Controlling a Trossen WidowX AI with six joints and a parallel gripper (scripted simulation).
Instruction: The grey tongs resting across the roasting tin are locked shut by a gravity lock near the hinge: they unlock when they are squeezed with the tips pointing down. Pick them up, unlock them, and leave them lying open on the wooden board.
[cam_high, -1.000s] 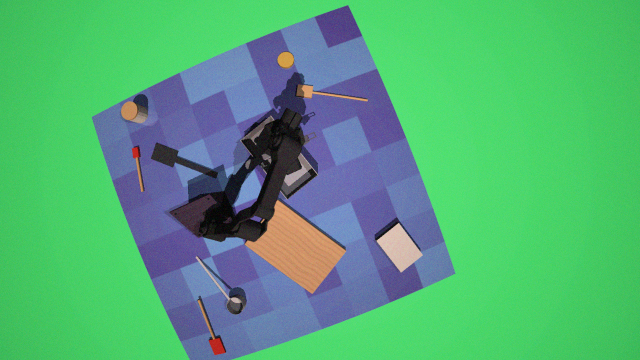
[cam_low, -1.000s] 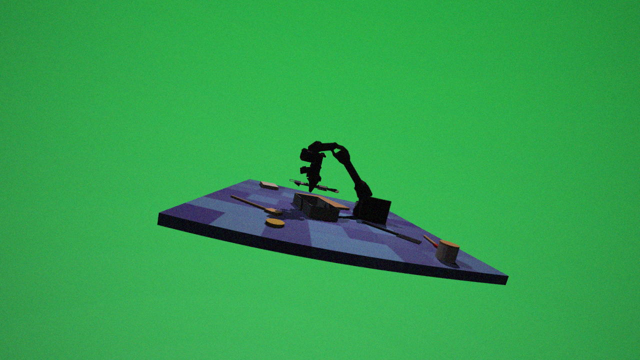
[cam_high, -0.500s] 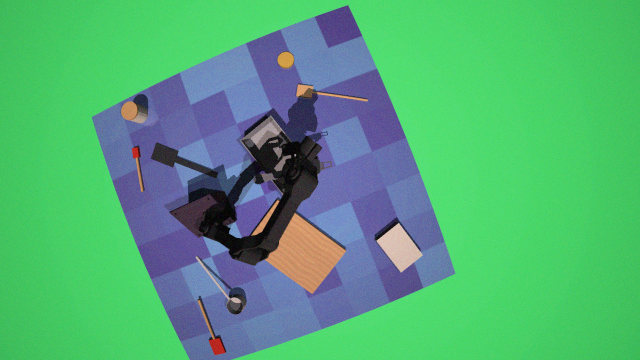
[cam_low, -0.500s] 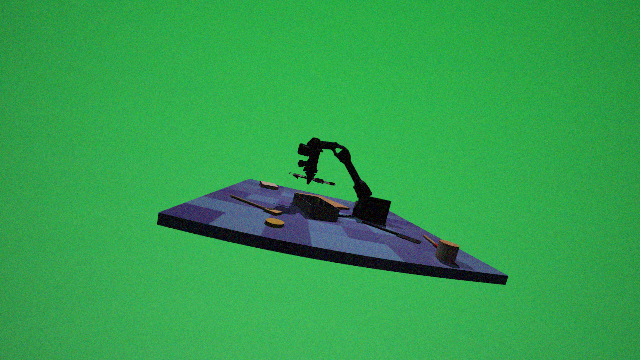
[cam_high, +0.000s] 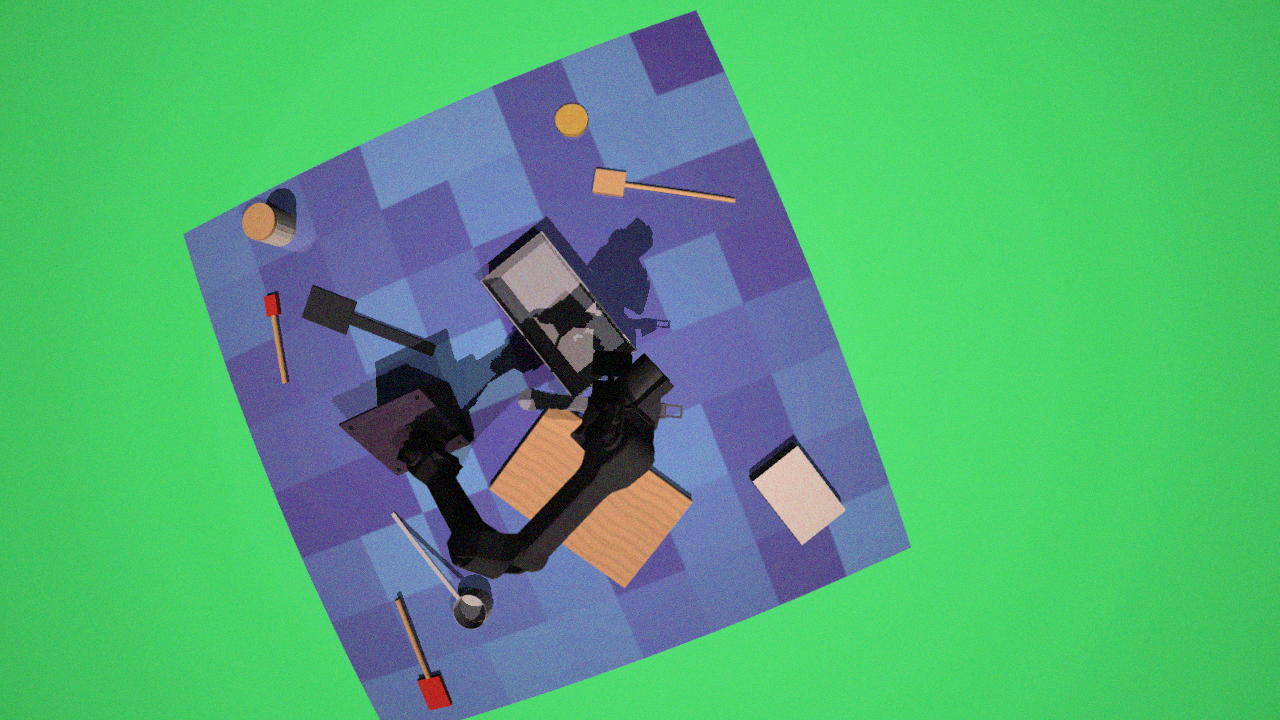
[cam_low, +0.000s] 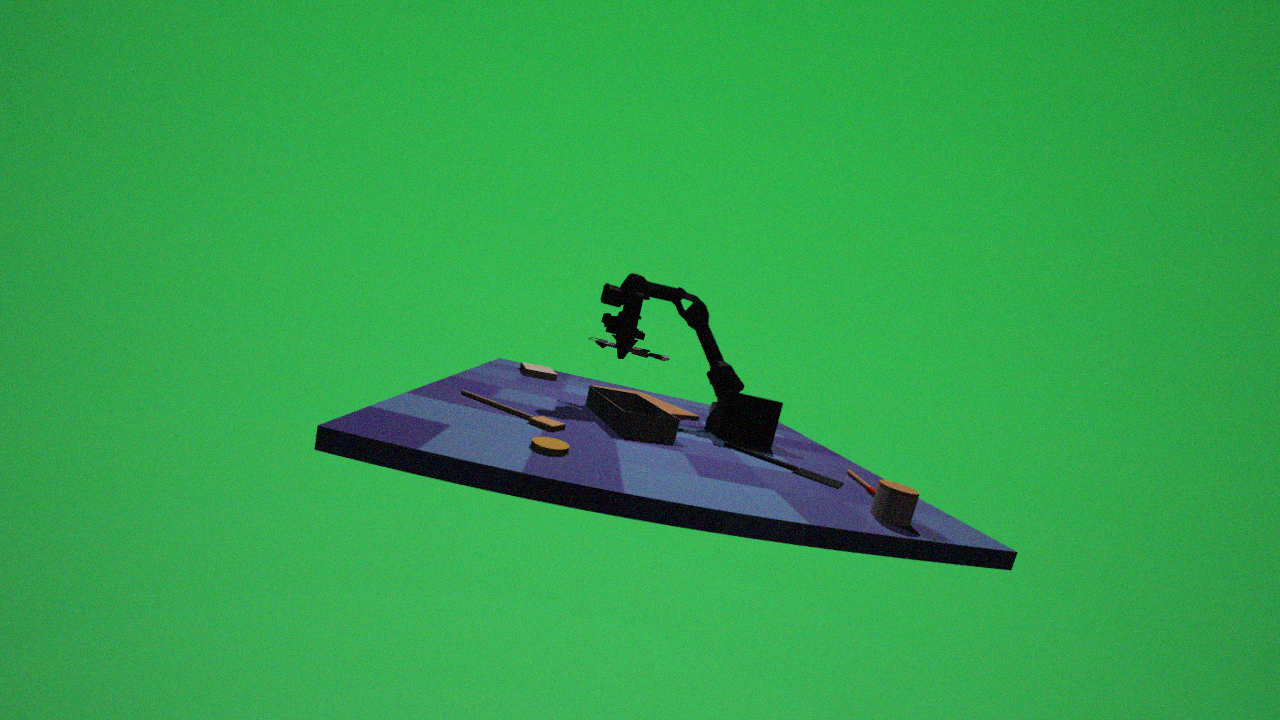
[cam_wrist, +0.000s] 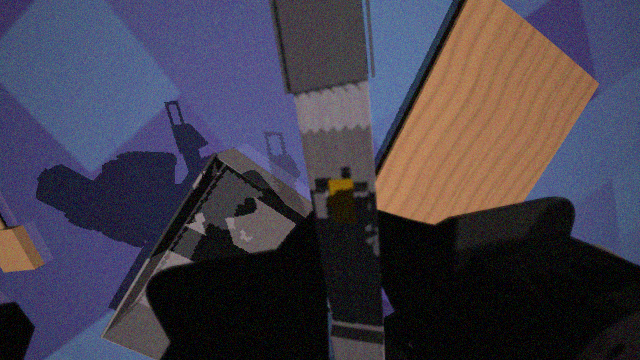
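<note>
Now: the yellow lock piece 20 mm ahead of my gripper tip, 10 mm to the right of it and 40 mm above it. From my gripper tip the other things lie so: block (280 mm ahead, 340 mm to the right, 140 mm below); then roasting tin (40 mm behind, 200 mm to the left, 130 mm below); then wooden board (130 mm behind, 170 mm to the right, 150 mm below).
</note>
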